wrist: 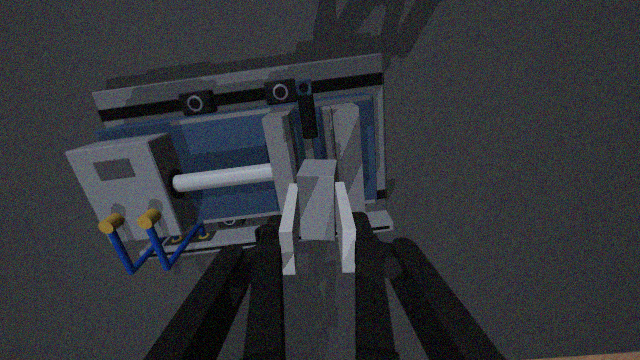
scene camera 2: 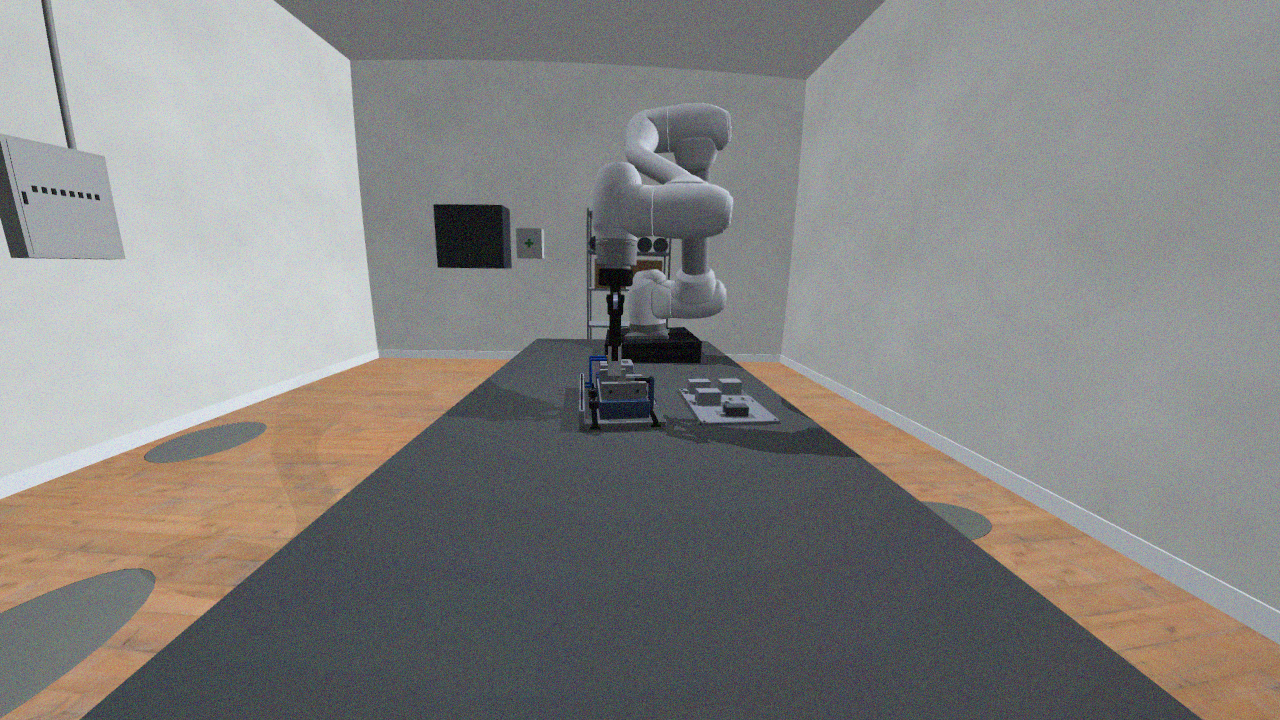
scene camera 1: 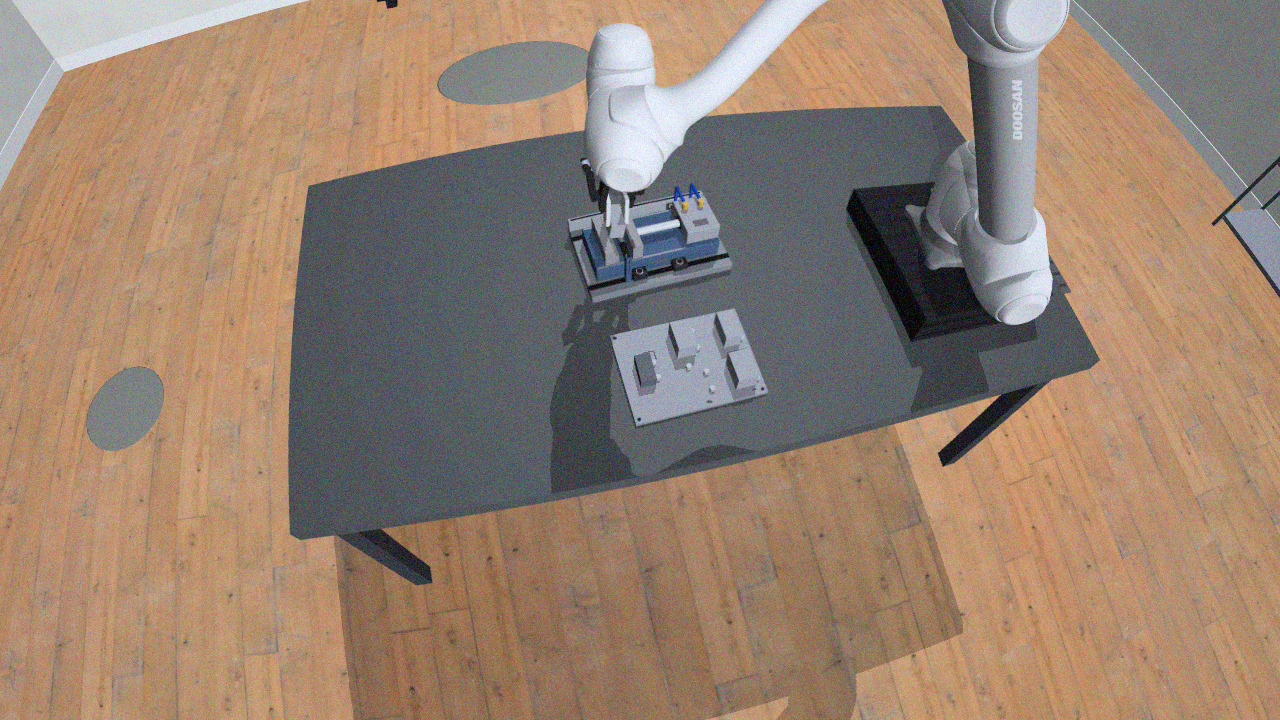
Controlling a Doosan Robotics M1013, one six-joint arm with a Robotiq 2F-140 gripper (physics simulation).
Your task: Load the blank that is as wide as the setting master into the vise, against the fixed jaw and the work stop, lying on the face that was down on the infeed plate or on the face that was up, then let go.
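Frame: origin at the arm's base, x back, y right, z up, level; metres.
Seen in the pictures: gripper, fingertip midpoint: point(wrist: 317, 199) point(scene camera 2: 614, 373) point(scene camera 1: 615, 219); arm's base, link origin: point(scene camera 2: 647, 335) point(scene camera 1: 948, 238).
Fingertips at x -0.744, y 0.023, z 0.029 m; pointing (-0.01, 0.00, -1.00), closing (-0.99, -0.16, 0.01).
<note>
Offsets run from my fingertips to a thing's top centre. "spot": to the spot under its first point.
My gripper point(scene camera 1: 617, 213) point(scene camera 2: 614, 356) point(wrist: 317, 199) points down over the vise @(dx +0.070, dy +0.004, dz -0.009 m) point(scene camera 1: 662, 248) point(scene camera 2: 623, 409) point(wrist: 225, 145) and is shut on a grey blank @(dx -0.002, dy +0.003, dz +0.013 m) point(wrist: 316, 197). In the wrist view the blank is in line with the gap between the moving jaw point(wrist: 281, 145), at the end of the white screw rod, and the fixed jaw point(wrist: 348, 132). The work stop @(dx +0.015, dy -0.063, dz -0.012 m) point(wrist: 308, 117), a dark arm with a blue knob, reaches into this gap beyond the blank. Whether the blank touches the fixed jaw, stop or vise bed is hidden.
The infeed plate @(dx +0.123, dy -0.273, dz -0.100 m) point(scene camera 1: 662, 409) point(scene camera 2: 760, 417) carries several blocks, one darker block @(dx +0.040, dy -0.290, dz -0.075 m) point(scene camera 1: 646, 370) point(scene camera 2: 735, 409) among them, and small pins. Blue hooked handles @(spot: dx +0.131, dy +0.071, dz +0.001 m) point(wrist: 162, 255) with yellow ends stand at the vise's grey end block @(dx +0.163, dy +0.022, dz -0.012 m) point(wrist: 120, 185). The arm's black base point(scene camera 1: 881, 259) is on the same table.
</note>
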